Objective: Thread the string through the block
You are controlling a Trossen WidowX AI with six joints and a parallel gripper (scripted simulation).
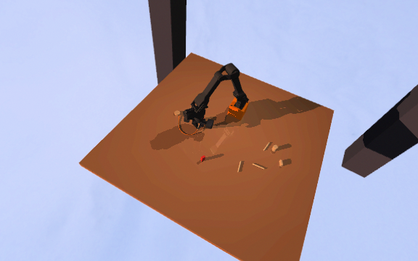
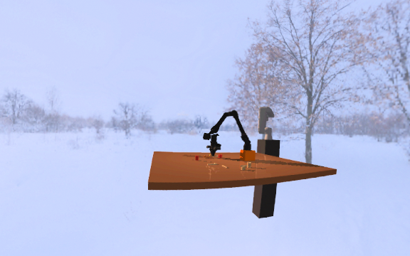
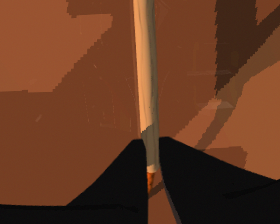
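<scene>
The red block is 80 mm behind my gripper tip and 20 mm to the right of it. Also, from my gripper tip: thin wooden stick 10 mm behind; then red object 180 mm ahead, 150 mm to the left, 10 mm above; then round wooden button 190 mm to the right, 40 mm behind, 10 mm below.
</scene>
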